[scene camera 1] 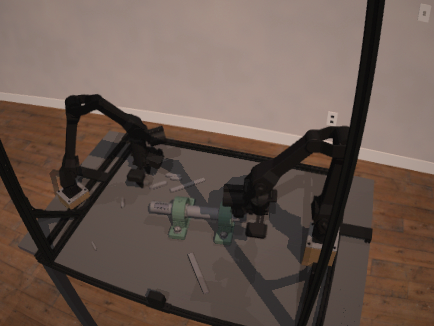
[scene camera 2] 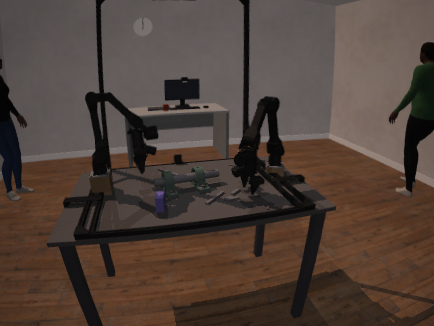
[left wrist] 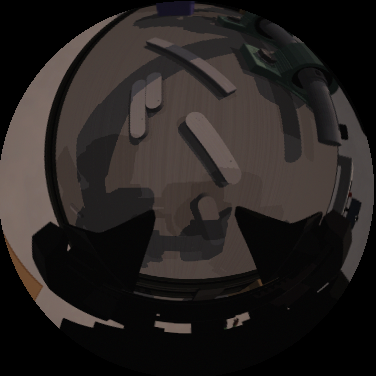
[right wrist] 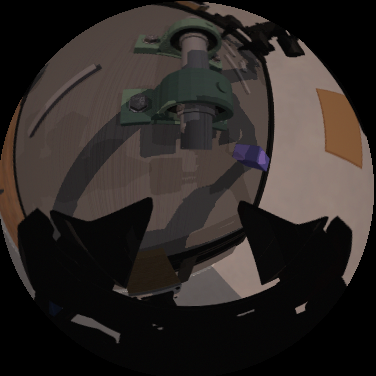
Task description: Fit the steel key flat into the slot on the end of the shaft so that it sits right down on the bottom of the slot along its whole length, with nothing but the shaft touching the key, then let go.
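Pixels of known places: left gripper, between the fingertips: (scene camera 1: 145, 180) (scene camera 2: 248, 190) (left wrist: 195, 212); right gripper, between the fingertips: (scene camera 1: 259, 214) (scene camera 2: 143, 172) (right wrist: 196, 203); left arm's base, origin of its link: (scene camera 1: 71, 190) (scene camera 2: 275, 164); right arm's base, origin of its link: (scene camera 1: 323, 236) (scene camera 2: 100, 172) (right wrist: 157, 297).
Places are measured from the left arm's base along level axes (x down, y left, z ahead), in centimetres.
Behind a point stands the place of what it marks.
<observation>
A grey shaft (scene camera 1: 200, 212) {x -0.9, y 23.5, z 46.5 cm} (scene camera 2: 184, 178) {x -0.2, y 26.6, z 45.4 cm} (left wrist: 320, 105) (right wrist: 196, 131) {x -1.3, y 30.7, z 57.8 cm} lies level in two green bearing blocks. Dark marks show on its left end in scene camera 1; the slot is not clear. Several round-ended steel keys lie flat on the table; which one fits cannot be told. A short key (left wrist: 207, 207) {x 4.4, y 25.6, z 15.7 cm} lies in shadow below and between the fingers of my left gripper (left wrist: 195, 212) {x 4.9, y 26.1, z 14.5 cm} (scene camera 2: 248, 189) {x 4.9, y 26.1, z 14.5 cm}, which is open and empty above it. A longer key (left wrist: 212, 147) {x 4.4, y 27.7, z 20.3 cm} (scene camera 1: 158, 185) and two side-by-side keys (left wrist: 137, 110) {x 4.5, y 34.8, z 20.7 cm} lie beyond. My right gripper (right wrist: 196, 203) {x -4.5, y 32.4, z 64.4 cm} (scene camera 2: 141, 167) {x -4.5, y 32.4, z 64.4 cm} is open and empty near the shaft's other end.
A long square-ended bar (scene camera 1: 188, 184) {x 4.4, y 34.9, z 29.7 cm} (scene camera 2: 215, 197) {x 4.7, y 35.2, z 29.2 cm} (left wrist: 192, 65) {x 4.8, y 33.0, z 27.7 cm} lies between the keys and the shaft. Another long bar (scene camera 1: 197, 272) {x 4.3, y 6.8, z 59.6 cm} lies on the shaft's other side. A purple block (scene camera 2: 160, 201) {x 0.1, y 51.3, z 49.9 cm} (right wrist: 250, 155) {x 0.3, y 44.5, z 52.5 cm} stands near the table edge. Small pieces (scene camera 1: 122, 202) {x 4.6, y 12.0, z 16.8 cm} (scene camera 1: 94, 245) {x 4.9, y -8.7, z 24.8 cm} lie at the left.
</observation>
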